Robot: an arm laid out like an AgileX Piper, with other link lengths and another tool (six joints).
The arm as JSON. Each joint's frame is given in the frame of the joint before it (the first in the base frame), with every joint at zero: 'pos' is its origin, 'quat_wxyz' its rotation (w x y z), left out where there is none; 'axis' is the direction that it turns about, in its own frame. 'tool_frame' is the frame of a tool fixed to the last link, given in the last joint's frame.
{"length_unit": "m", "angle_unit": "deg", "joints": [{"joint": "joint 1", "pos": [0.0, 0.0, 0.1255], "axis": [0.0, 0.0, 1.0]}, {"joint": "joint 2", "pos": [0.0, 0.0, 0.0], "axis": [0.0, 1.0, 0.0]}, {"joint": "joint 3", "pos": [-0.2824, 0.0, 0.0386], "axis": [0.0, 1.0, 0.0]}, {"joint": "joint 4", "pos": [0.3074, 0.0, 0.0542], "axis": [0.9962, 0.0, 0.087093]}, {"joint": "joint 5", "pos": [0.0, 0.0, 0.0], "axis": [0.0, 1.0, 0.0]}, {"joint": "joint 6", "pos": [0.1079, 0.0, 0.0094], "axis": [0.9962, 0.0, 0.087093]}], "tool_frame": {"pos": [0.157, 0.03, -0.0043], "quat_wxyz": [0.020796, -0.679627, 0.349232, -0.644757]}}
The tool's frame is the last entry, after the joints.
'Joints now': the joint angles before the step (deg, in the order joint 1, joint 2, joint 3, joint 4, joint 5, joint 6). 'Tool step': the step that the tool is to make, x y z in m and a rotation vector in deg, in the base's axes. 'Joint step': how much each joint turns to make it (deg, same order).
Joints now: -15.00, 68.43, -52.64, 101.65, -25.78, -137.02
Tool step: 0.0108, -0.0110, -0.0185, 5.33, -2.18, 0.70
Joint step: -4.71, 2.80, 0.00, -0.22, 7.02, 5.06
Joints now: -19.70, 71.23, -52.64, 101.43, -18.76, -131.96
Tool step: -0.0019, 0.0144, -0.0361, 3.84, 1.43, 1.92
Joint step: -0.25, 0.15, 3.99, -0.47, 3.17, 3.03
